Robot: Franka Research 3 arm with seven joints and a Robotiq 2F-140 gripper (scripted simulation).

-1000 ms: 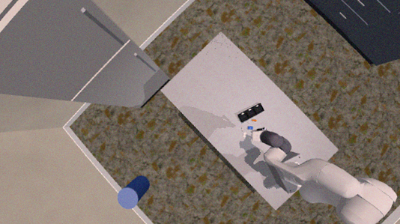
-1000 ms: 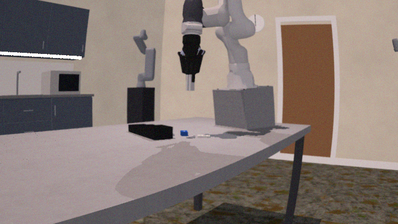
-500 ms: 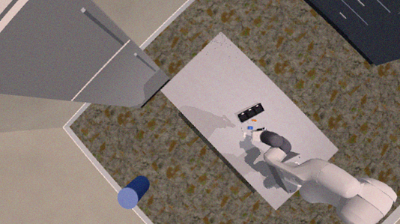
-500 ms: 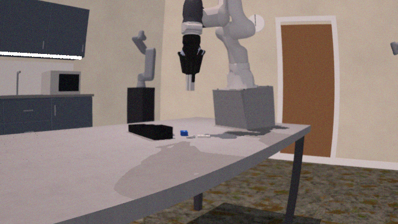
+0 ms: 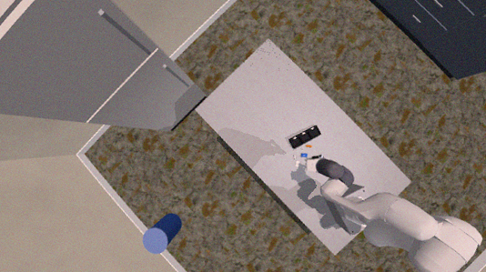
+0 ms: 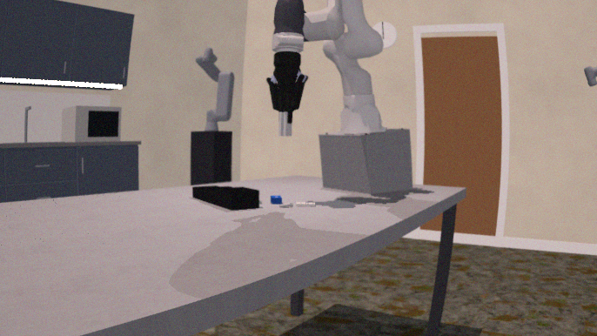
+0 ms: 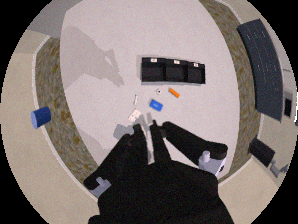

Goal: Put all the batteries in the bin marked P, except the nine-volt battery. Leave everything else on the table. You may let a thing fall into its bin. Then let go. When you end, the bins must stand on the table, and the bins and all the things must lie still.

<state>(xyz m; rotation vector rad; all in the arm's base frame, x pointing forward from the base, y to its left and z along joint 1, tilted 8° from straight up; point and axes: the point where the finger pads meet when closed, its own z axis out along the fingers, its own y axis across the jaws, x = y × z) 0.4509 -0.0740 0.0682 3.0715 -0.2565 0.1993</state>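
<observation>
My gripper is now 20 cm above the black bin, 16 cm to the left of it and 7 cm short of it. Also, from my hand: small white piece (21 cm below, 6 cm to the left, 2 cm behind); thin pale stick (21 cm below, 3 cm to the left, 3 cm ahead); small blue block (21 cm below, 4 cm to the right, 3 cm behind).
</observation>
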